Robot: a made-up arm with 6 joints.
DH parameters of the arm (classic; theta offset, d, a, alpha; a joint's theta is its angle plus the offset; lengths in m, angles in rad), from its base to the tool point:
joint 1: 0 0.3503 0.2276 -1.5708
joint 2: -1.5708 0 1.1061 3.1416
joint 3: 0 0 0.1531 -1.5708
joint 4: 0 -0.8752 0 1.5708
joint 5: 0 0 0 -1.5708
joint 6: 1.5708 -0.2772 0 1.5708
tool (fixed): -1.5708 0 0 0
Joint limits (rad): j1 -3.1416..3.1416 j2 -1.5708..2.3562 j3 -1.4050..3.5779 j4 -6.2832..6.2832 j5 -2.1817..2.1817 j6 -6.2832..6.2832
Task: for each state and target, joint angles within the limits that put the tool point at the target. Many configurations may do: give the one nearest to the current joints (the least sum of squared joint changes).
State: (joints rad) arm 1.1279 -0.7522 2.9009 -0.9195 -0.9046 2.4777
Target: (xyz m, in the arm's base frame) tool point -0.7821 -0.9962 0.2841
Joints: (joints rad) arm 1.0489 -0.8355 3.1646 -0.9672 -0.9184 2.4777
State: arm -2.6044 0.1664 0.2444 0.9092 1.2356 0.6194
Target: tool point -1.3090 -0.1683 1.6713
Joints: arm -3.1416 0.0616 -0.0710 0.7096 1.1997 0.6194
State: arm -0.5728 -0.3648 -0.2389 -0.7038 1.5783 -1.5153
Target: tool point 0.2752 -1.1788 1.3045
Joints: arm -1.1702 0.0226 -0.4996 -0.8412 1.5156 -1.5153
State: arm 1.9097 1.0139 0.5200 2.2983 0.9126 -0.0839
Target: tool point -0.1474 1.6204 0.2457
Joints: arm 1.5640 0.8546 -0.0881 2.4473 1.1046 -0.0839
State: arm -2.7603 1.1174 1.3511 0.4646 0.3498 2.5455
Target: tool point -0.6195 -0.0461 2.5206
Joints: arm -3.1339 0.4127 1.8066 0.3879 0.4051 2.5455
